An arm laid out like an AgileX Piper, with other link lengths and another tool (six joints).
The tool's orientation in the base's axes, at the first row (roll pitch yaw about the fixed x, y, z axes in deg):
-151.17, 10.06, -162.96
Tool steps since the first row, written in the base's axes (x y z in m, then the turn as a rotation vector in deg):
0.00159, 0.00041, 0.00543, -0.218, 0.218, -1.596
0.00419, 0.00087, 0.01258, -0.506, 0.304, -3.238
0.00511, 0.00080, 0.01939, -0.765, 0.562, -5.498
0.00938, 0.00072, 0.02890, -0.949, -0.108, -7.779
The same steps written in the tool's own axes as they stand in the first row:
-0.00256, -0.00250, -0.00440, 0.421, 0.984, 1.223
-0.00639, -0.00596, -0.01001, 0.954, 1.889, 2.521
-0.00843, -0.00942, -0.01559, 1.518, 3.230, 4.289
-0.01409, -0.01475, -0.02253, 2.283, 3.768, 6.482

